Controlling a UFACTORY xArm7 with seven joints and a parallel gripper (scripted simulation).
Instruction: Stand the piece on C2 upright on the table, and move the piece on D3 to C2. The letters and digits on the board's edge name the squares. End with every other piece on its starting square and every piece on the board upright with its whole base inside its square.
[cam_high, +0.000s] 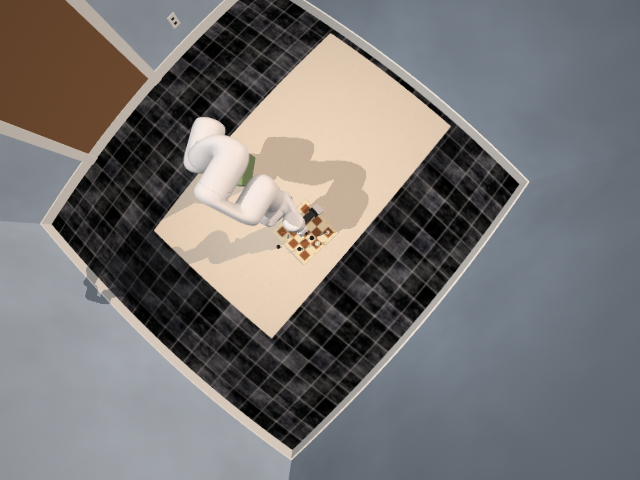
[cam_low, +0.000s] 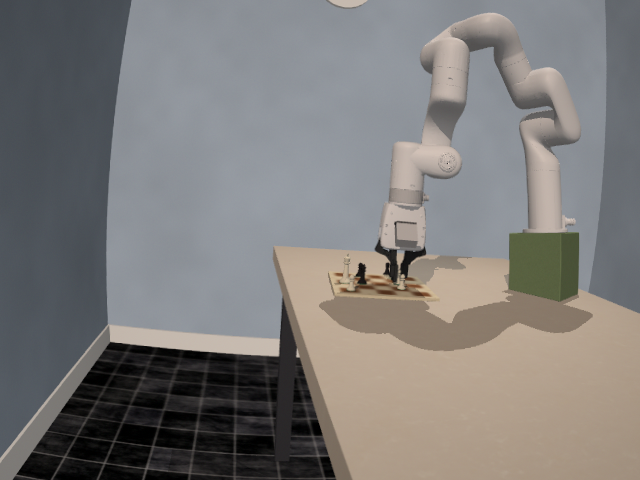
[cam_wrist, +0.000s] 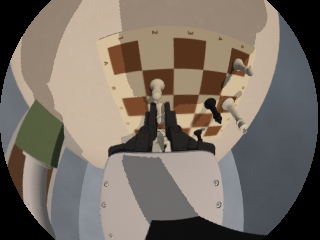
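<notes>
Right now the chessboard is 40 mm ahead of my hand and 30 mm below it.
</notes>
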